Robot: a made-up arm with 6 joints. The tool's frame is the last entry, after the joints.
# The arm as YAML. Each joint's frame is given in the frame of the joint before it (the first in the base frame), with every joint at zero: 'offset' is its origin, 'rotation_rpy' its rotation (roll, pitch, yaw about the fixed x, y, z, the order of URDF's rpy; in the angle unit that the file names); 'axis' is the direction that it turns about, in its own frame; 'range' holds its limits. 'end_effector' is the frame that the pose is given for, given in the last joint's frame.
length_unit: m
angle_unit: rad
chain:
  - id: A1
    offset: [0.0, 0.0, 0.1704]
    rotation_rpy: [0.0, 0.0, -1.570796]
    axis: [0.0, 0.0, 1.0]
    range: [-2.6, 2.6]
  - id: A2
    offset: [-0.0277, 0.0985, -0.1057]
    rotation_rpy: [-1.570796, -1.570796, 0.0]
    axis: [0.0, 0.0, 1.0]
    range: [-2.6, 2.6]
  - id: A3
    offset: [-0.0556, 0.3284, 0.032]
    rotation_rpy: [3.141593, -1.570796, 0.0]
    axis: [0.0, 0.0, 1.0]
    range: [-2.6, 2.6]
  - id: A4
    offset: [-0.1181, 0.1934, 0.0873]
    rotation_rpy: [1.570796, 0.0, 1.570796]
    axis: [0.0, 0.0, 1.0]
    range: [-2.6, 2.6]
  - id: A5
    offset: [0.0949, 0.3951, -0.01]
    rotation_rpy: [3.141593, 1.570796, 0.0]
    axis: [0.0, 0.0, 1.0]
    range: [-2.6, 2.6]
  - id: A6
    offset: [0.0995, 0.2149, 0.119]
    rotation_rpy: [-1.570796, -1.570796, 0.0]
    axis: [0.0, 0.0, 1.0]
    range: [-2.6, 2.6]
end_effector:
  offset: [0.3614, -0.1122, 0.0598]
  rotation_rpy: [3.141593, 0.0, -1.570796]
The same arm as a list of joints. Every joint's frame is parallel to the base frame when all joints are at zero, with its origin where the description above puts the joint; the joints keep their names.
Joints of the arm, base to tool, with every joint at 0 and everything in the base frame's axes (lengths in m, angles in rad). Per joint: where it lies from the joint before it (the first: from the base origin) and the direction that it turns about. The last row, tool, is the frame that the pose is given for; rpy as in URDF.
A1: xyz 0 0 0.1704 axis 0 0 1
A2: xyz 0.0985 0.0277 -0.1057 axis 1 0 0
A3: xyz 0.032 -0.3284 -0.0556 axis 0 0 1
A4: xyz -0.1181 0.1934 0.0873 axis 1 0 0
A5: xyz -0.01 0.0949 0.3951 axis 0 -1 0
A6: xyz -0.0995 -0.119 -0.2149 axis 0 0 -1
tool: xyz 0.1122 -0.3614 -0.0598 rpy 0 0 0
Joint limits (rad, base to tool): -2.6..2.6 -2.6..2.6 -2.6..2.6 -2.6..2.6 -2.6..2.6 -2.6..2.6

